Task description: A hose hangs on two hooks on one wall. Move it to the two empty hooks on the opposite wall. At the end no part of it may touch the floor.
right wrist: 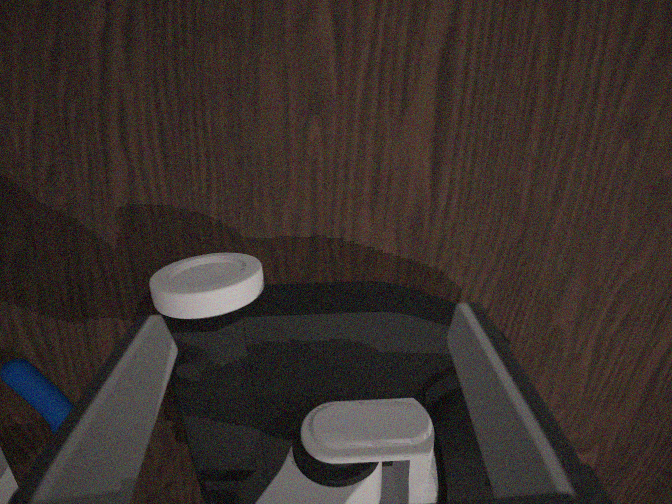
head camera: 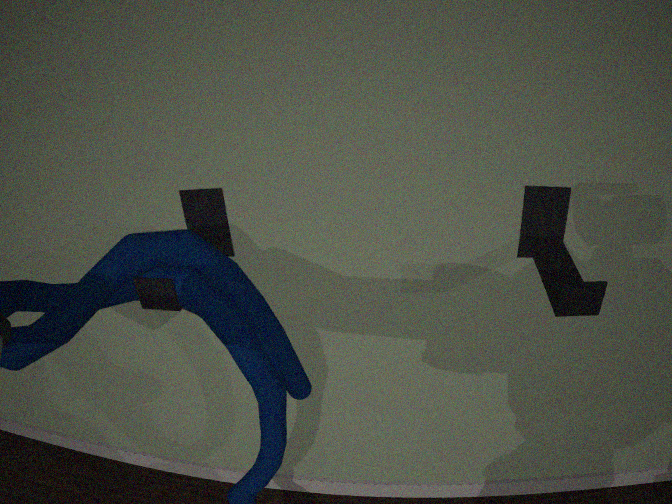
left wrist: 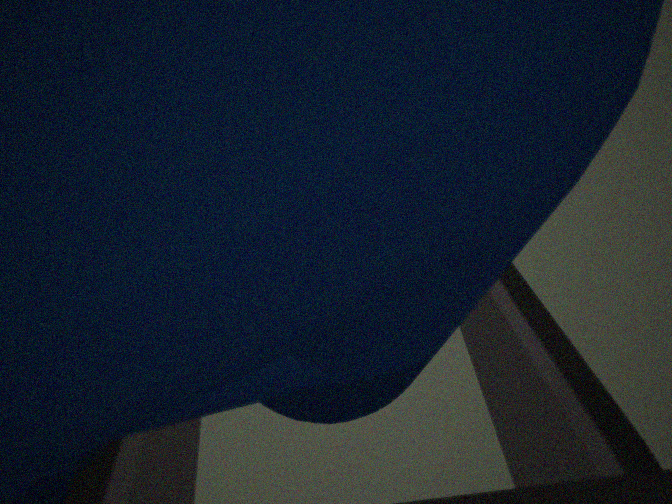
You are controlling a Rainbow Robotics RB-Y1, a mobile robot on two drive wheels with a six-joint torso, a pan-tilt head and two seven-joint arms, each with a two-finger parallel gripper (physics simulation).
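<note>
The blue hose (head camera: 217, 292) is draped over the left dark hook (head camera: 206, 219) on the pale green wall, and the hook's front lip (head camera: 157, 293) shows in front of it. Two strands run left to the frame edge, where only a dark bit of my left gripper (head camera: 2, 328) shows. One end hangs at mid-wall, and another strand drops past the skirting to the bottom edge. In the left wrist view the hose (left wrist: 271, 206) fills the frame between my left gripper's fingers (left wrist: 336, 434), which are shut on it. The right hook (head camera: 559, 254) is empty. My right gripper (right wrist: 303, 374) is open and empty.
The right gripper hangs over the dark wooden floor (right wrist: 379, 135), above white parts of my own base (right wrist: 206, 284). A short piece of blue hose (right wrist: 35, 393) shows low at the left of the right wrist view. A pale skirting (head camera: 379, 485) runs along the foot of the wall.
</note>
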